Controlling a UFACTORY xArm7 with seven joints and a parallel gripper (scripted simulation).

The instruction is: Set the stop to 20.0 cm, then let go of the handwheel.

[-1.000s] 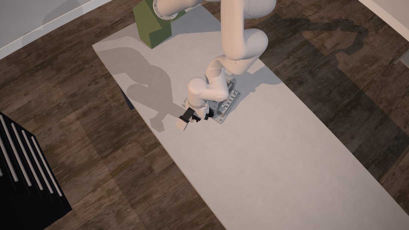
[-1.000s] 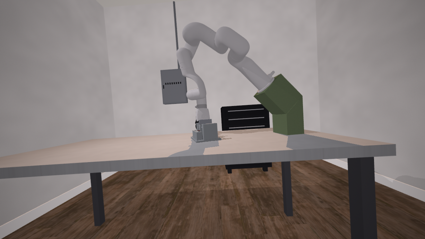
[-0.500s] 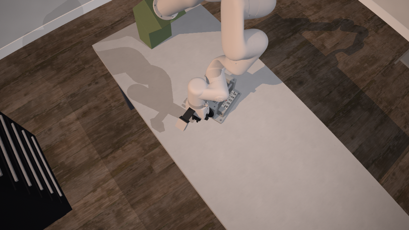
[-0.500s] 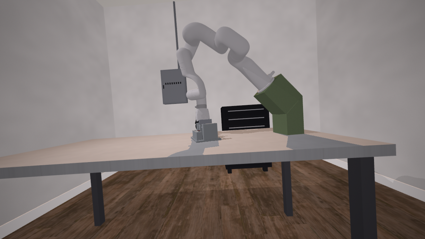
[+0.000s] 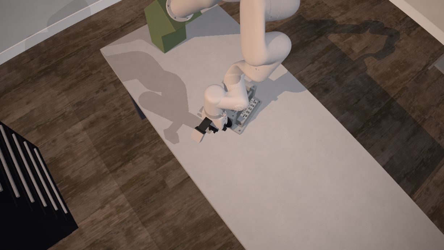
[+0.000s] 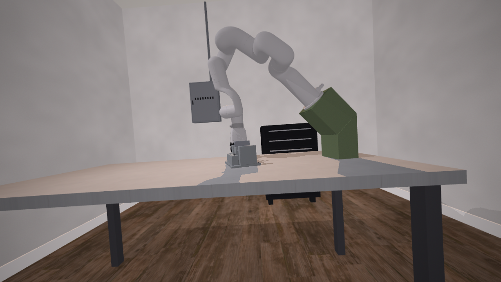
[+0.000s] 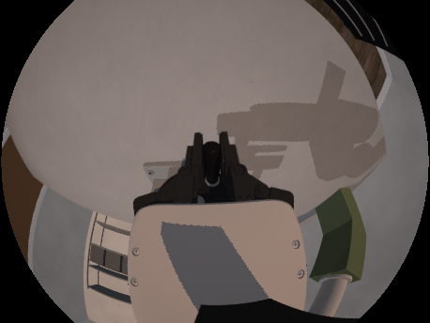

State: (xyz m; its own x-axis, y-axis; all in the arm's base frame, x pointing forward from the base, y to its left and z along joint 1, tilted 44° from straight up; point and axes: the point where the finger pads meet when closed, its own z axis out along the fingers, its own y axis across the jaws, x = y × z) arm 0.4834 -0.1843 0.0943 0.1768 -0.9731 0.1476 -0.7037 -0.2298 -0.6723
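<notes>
Now: the grey stop block 10 mm behind my hand, 150 mm to the left of it and 40 mm above it. Also, from my hand: handwheel knob (10 mm to the left); then black handwheel (20 mm to the left, 10 mm above).
</notes>
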